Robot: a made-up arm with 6 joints.
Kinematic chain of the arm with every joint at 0, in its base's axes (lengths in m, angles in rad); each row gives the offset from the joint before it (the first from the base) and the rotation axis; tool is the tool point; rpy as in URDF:
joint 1: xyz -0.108 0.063 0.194 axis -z
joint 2: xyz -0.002 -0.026 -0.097 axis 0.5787 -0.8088 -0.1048
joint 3: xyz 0.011 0 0.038 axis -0.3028 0.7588 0.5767
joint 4: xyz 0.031 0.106 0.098 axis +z
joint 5: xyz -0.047 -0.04 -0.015 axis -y
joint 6: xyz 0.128 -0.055 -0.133 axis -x
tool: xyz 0.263 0.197 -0.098 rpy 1.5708 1.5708 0
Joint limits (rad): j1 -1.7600..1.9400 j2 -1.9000..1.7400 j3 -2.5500..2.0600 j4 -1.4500..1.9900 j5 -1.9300..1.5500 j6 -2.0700..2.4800
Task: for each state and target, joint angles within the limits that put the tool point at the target. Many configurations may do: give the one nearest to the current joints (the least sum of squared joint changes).
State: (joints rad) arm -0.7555 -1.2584 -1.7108 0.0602 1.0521 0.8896
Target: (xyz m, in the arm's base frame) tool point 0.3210 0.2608 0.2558
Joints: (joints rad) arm -0.7764 -1.4781 -1.5079 -0.2697 0.5156 0.8661
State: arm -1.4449 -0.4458 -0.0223 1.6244 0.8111 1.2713
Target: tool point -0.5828 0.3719 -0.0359
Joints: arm -1.2948 -0.4161 -0.0631 1.5232 0.5965 1.2303
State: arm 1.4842 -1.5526 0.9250 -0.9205 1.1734 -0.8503
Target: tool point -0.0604 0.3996 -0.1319
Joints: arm 1.9243 -1.7634 1.6897 -0.7002 0.5843 -0.7843
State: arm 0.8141 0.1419 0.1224 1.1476 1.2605 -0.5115
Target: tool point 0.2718 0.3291 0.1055
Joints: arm 0.9496 -0.0113 0.2565 1.1355 0.1632 -0.4752
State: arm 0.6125 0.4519 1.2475 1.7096 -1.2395 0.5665
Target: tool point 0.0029 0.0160 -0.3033
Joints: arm 0.4840 0.7793 0.9893 1.9658 -1.0519 0.9779
